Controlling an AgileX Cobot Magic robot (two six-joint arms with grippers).
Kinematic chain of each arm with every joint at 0, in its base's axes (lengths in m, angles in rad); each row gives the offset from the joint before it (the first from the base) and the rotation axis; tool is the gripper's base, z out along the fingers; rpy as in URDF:
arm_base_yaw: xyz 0 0 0.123 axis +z
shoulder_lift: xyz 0 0 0 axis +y
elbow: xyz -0.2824 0 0.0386 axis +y
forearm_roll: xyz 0.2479 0 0.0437 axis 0.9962 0 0.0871
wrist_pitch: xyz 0 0 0 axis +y
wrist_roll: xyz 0.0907 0 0.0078 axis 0.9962 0 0.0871
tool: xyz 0 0 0 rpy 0 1.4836 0
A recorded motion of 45 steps. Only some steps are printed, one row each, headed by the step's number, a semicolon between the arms.
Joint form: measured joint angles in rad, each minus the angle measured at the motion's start. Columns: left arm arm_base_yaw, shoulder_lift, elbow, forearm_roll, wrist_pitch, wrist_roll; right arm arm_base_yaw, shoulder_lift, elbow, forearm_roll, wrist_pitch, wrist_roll.
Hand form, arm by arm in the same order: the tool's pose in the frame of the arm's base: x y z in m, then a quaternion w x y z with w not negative. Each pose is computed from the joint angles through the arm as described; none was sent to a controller.
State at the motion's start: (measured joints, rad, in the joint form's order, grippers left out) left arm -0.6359 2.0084 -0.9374 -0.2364 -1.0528 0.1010; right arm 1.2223 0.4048 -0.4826 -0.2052 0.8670 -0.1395
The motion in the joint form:
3: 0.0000 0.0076 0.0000 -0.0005 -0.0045 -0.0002; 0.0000 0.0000 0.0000 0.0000 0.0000 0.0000
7: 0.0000 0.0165 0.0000 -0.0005 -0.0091 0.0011; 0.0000 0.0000 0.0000 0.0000 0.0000 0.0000
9: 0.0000 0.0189 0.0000 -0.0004 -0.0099 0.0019; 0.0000 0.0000 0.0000 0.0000 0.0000 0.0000
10: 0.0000 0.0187 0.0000 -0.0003 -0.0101 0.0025; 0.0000 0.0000 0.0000 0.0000 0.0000 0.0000
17: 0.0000 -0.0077 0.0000 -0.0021 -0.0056 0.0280; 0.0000 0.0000 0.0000 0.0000 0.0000 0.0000
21: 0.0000 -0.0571 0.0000 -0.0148 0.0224 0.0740; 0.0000 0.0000 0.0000 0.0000 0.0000 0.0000
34: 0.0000 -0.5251 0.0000 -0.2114 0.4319 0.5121; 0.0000 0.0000 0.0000 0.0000 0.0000 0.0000
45: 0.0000 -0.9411 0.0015 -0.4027 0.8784 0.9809; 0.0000 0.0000 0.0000 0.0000 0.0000 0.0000
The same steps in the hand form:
3: 0.3337 -0.2233 0.1681 0.70650 0.13725 0.67446 -0.16467; 0.0367 0.0596 0.2751 0.40966 -0.58920 0.68398 0.13114
7: 0.3341 -0.2234 0.1649 0.70541 0.13843 0.67576 -0.16308; 0.0367 0.0596 0.2751 0.40966 -0.58920 0.68398 0.13114
9: 0.3341 -0.2235 0.1640 0.70500 0.13899 0.67621 -0.16249; 0.0367 0.0596 0.2751 0.40966 -0.58920 0.68398 0.13114
10: 0.3341 -0.2235 0.1641 0.70518 0.13919 0.67602 -0.16232; 0.0367 0.0596 0.2751 0.40966 -0.58920 0.68398 0.13114
17: 0.3332 -0.2227 0.1743 0.71389 0.14359 0.66723 -0.15667; 0.0367 0.0596 0.2751 0.40966 -0.58920 0.68398 0.13114
21: 0.3313 -0.2204 0.1913 0.72296 0.14902 0.65888 -0.14492; 0.0367 0.0596 0.2751 0.40966 -0.58920 0.68398 0.13114
34: 0.2838 -0.1811 0.3262 0.74238 0.19441 0.63810 -0.06245; 0.0367 0.0596 0.2751 0.40966 -0.58920 0.68398 0.13114
45: 0.1980 -0.1345 0.4084 0.73936 0.31405 0.59461 -0.03390; 0.0367 0.0596 0.2751 0.40966 -0.58920 0.68398 0.13114

